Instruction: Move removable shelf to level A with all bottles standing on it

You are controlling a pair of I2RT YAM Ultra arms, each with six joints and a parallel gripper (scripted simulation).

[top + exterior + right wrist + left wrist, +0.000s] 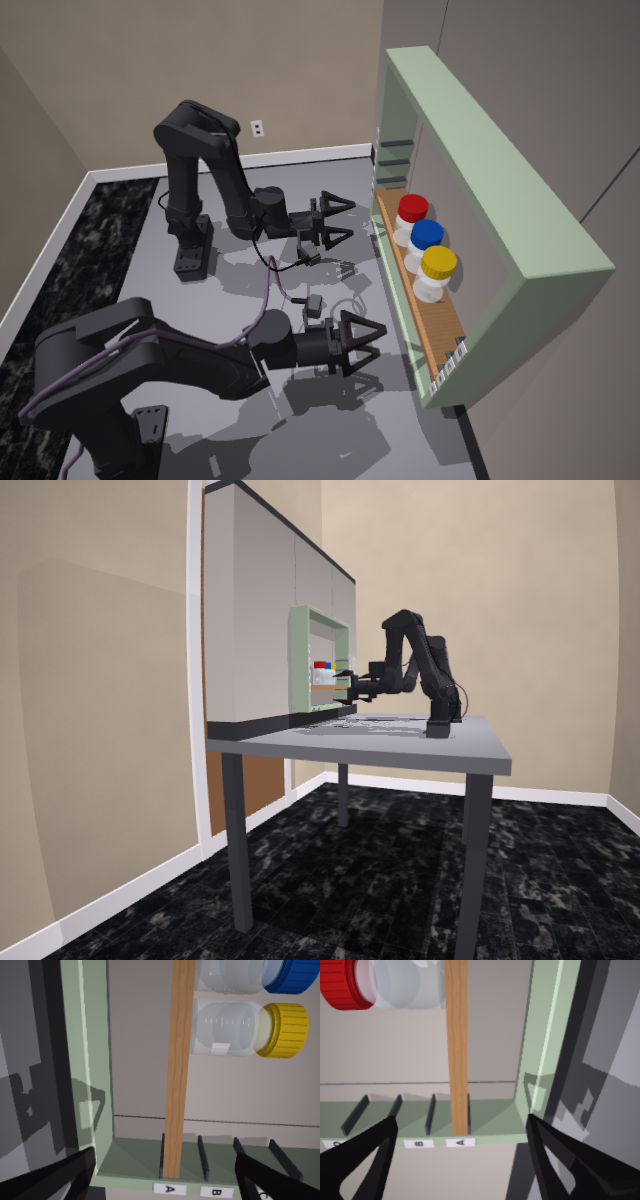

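Right now the rack slot is 8 cm ahead of my left hand, 9 cm to the left of it and 5 cm above it. Also, from my left hand: blue-capped bottle: 12 cm ahead, 15 cm to the right, 6 cm above; then wooden shelf: 12 cm ahead, 14 cm to the right; then red-capped bottle: 11 cm ahead, 8 cm to the right, 6 cm above.
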